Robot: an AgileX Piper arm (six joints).
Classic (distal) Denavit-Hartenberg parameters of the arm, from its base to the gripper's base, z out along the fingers. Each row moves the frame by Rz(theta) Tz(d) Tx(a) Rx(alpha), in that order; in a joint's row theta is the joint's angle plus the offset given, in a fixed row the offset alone. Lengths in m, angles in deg.
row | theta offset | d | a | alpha
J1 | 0 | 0.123 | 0 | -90
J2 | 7.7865 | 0 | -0.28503 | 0
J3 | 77.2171 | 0 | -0.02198 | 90
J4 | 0 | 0.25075 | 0 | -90
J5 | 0 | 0 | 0 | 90
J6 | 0 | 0.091 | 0 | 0
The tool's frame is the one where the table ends.
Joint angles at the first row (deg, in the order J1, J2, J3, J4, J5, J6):
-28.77 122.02 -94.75 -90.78 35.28 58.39
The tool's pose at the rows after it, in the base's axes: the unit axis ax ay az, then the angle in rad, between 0 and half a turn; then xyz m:
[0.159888, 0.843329, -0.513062, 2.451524, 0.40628, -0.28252, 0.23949]
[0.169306, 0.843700, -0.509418, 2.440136, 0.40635, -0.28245, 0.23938]
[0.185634, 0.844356, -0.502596, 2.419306, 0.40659, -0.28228, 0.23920]
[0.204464, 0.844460, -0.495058, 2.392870, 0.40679, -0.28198, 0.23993]
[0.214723, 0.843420, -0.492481, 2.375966, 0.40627, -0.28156, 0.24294]
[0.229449, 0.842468, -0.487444, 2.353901, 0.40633, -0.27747, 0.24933]
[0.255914, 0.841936, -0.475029, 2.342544, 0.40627, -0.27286, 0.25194]
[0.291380, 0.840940, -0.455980, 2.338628, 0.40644, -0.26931, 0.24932]
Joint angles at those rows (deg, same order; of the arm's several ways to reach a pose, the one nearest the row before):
-28.77 122.02 -94.75 -90.63 34.93 59.44
-28.77 122.02 -94.75 -90.53 34.85 60.62
-28.77 122.02 -94.75 -90.40 34.65 62.75
-28.77 121.93 -94.75 -90.40 34.38 65.32
-28.77 121.57 -94.75 -90.40 34.28 66.58
-28.31 120.74 -94.75 -89.44 34.55 67.53
-27.71 120.21 -94.75 -86.89 35.42 68.32
-27.20 120.22 -94.75 -83.72 36.47 69.74

